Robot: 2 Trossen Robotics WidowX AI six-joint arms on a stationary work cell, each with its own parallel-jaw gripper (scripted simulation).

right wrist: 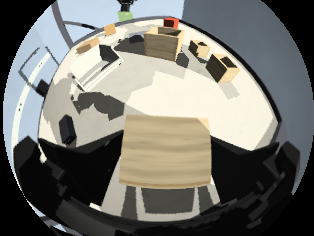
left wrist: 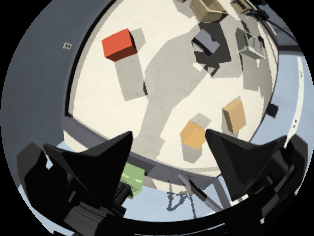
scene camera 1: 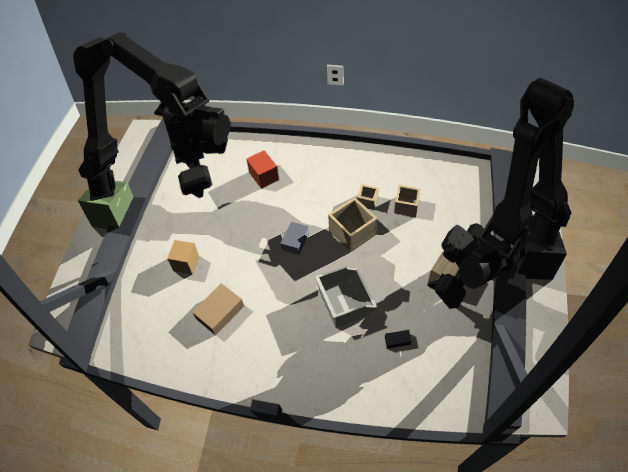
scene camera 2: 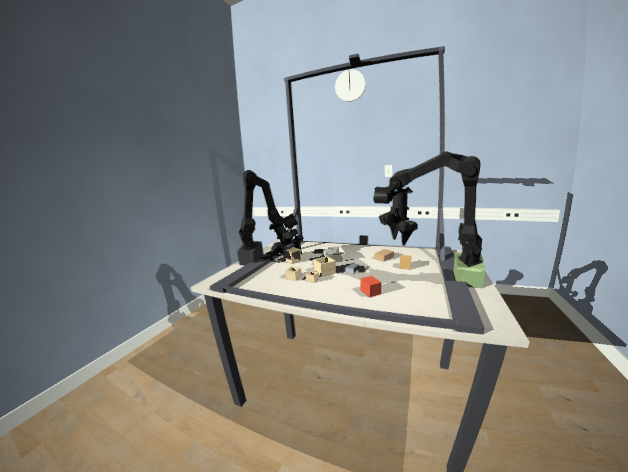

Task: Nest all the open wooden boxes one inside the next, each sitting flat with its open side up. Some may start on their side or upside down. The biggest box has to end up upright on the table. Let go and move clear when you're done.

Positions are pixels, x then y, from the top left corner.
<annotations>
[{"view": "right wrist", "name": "right gripper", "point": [162,135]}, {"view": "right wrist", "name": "large wooden box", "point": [166,42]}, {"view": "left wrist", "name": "left gripper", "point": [170,134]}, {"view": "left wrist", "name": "red cube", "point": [121,44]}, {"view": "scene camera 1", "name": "left gripper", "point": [197,183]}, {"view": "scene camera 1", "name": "right gripper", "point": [438,270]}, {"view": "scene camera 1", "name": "grey open tray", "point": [346,289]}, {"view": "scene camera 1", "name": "red cube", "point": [261,167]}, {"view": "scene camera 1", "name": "large wooden box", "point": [356,218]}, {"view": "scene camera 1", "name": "flat tan block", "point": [222,304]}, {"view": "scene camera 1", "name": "tan cube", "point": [183,256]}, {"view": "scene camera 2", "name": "left gripper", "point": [398,242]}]
</annotations>
